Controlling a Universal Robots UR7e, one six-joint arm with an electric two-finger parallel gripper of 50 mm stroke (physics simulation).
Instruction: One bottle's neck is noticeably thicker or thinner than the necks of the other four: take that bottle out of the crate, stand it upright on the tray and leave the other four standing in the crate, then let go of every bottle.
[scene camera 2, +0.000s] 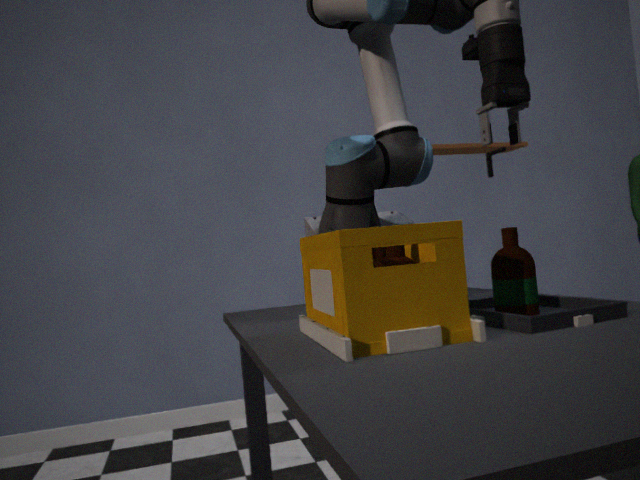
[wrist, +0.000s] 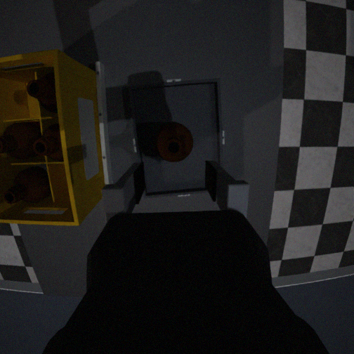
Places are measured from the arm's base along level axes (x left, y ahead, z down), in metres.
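Pixels of known places: gripper, fingertip midpoint: (scene camera 2: 501, 144).
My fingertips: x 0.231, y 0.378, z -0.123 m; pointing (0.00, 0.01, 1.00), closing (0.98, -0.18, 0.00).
Ahead of a thing's pixels: the offset from my fingertips to its middle. "*": to the spot under its first point.
A brown bottle with a green band @(dx -0.001, dy -0.002, dz +0.226 m) (scene camera 2: 514, 268) (wrist: 175, 141) stands upright inside the dark tray @(* dx -0.015, dy +0.137, dz +0.293 m) (scene camera 2: 550, 320) (wrist: 219, 110), touched by no finger. My gripper (scene camera 2: 500, 155) (wrist: 174, 173) is open and empty, high above the tray and well clear of the bottle's top. The yellow crate @(dx -0.254, dy +0.029, dz +0.221 m) (scene camera 2: 403, 299) (wrist: 70, 150) stands beside the tray. In the wrist view several brown bottles stand in its compartments, among them one bottle (wrist: 46, 92) near a corner and another bottle (wrist: 32, 181) near the opposite end. In the scene view the crate walls hide most of them.
White blocks @(* dx -0.234, dy +0.176, dz +0.291 m) (scene camera 2: 413, 338) (wrist: 102, 125) lie along the crate's foot. Small white pieces @(* dx +0.040, dy +0.132, dz +0.300 m) (scene camera 2: 583, 320) (wrist: 223, 137) sit at the tray's sides. A thin brown bar (scene camera 2: 457, 149) shows by the arm, and part of a green object (scene camera 2: 635, 191) shows at the right edge.
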